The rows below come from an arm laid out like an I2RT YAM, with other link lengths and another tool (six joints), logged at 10 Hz.
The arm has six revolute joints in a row. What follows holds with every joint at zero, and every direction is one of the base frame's.
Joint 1 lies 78.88 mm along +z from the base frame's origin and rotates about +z.
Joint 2 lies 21.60 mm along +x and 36.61 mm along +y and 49.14 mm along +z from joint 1 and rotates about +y.
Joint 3 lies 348.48 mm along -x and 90.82 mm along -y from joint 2 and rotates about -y.
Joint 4 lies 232.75 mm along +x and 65.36 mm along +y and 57.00 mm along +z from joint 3 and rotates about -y.
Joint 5 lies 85.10 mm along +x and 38.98 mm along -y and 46.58 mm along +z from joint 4 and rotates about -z.
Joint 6 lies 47.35 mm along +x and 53.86 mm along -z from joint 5 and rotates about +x.
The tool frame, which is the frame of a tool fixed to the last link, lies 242.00 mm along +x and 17.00 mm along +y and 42.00 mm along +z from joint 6; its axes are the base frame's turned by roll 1.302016, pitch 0.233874 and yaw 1.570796 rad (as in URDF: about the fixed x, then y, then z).
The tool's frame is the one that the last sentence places.
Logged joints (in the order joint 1, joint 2, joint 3, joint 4, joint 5, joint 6), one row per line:
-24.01 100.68 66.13 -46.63 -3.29 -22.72
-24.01 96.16 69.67 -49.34 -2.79 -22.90
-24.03 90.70 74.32 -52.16 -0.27 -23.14
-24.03 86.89 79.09 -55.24 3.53 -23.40
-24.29 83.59 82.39 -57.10 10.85 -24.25
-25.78 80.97 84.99 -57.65 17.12 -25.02
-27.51 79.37 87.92 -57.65 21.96 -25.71
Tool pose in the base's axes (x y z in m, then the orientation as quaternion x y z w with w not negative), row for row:
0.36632 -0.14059 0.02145 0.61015 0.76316 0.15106 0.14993
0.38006 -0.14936 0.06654 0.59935 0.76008 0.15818 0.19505
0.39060 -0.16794 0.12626 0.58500 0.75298 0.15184 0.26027
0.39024 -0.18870 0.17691 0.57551 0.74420 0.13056 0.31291
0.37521 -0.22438 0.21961 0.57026 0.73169 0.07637 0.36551
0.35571 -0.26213 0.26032 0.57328 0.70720 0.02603 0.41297
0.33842 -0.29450 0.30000 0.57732 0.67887 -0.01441 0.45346
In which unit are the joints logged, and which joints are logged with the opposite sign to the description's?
The joints are logged in degrees. Opposite sign: none.
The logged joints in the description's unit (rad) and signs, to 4 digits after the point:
-0.4191 1.7572 1.1542 -0.8138 -0.0574 -0.3965
-0.4191 1.6783 1.2160 -0.8611 -0.0487 -0.3997
-0.4194 1.5830 1.2971 -0.9104 -0.0047 -0.4039
-0.4194 1.5165 1.3804 -0.9641 0.0616 -0.4084
-0.4239 1.4589 1.4380 -0.9966 0.1894 -0.4232
-0.4499 1.4132 1.4834 -1.0062 0.2988 -0.4367
-0.4801 1.3853 1.5345 -1.0062 0.3833 -0.4487

